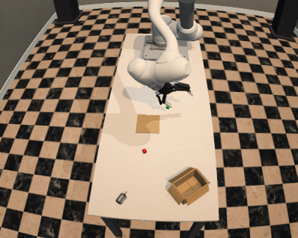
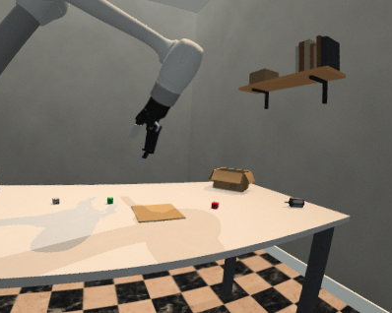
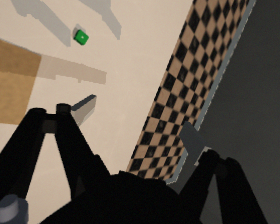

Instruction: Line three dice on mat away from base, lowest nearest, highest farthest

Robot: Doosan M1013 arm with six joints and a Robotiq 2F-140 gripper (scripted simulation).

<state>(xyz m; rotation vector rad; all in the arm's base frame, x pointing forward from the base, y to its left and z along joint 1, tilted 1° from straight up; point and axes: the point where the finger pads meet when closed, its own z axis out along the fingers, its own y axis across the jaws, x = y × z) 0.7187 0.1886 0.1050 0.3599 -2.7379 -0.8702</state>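
My gripper is now 260 mm short of the red die, 170 mm to the left of it and 180 mm above it. Round my hand: green die 90 mm behind, 80 mm to the right, 180 mm below; then white die 280 mm behind, 80 mm to the right, 180 mm below; then tan mat 50 mm ahead, 180 mm to the right, 190 mm below.
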